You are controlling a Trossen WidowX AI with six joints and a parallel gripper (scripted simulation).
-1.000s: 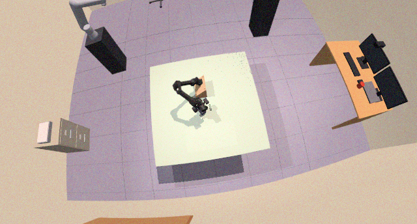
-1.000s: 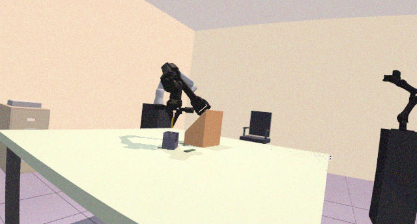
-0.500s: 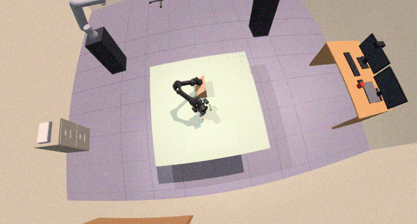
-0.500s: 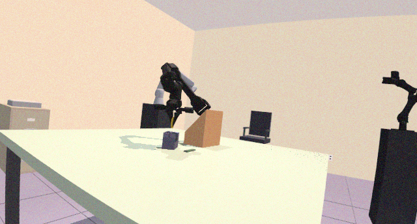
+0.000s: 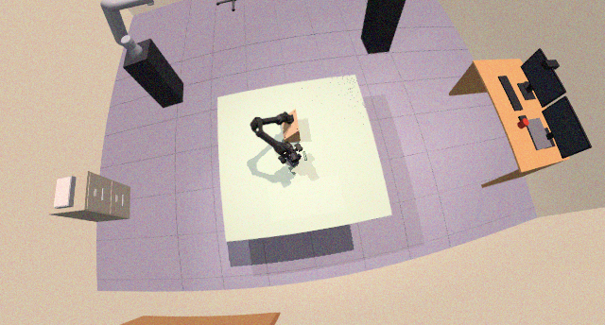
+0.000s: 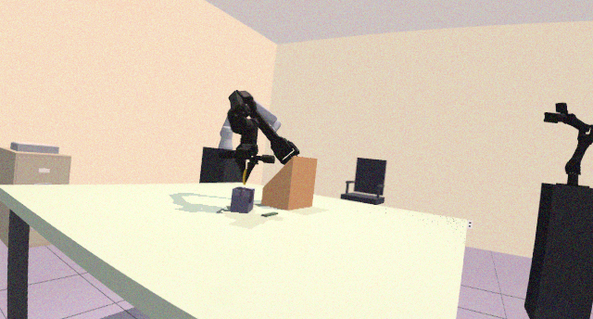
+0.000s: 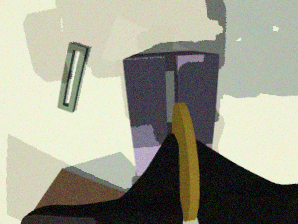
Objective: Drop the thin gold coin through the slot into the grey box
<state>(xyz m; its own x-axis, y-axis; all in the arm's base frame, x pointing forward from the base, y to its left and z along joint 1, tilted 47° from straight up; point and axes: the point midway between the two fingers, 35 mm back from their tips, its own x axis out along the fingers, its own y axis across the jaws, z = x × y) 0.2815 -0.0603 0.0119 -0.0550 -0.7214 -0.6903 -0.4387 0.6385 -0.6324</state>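
The gold coin is 20 mm above my gripper tip.
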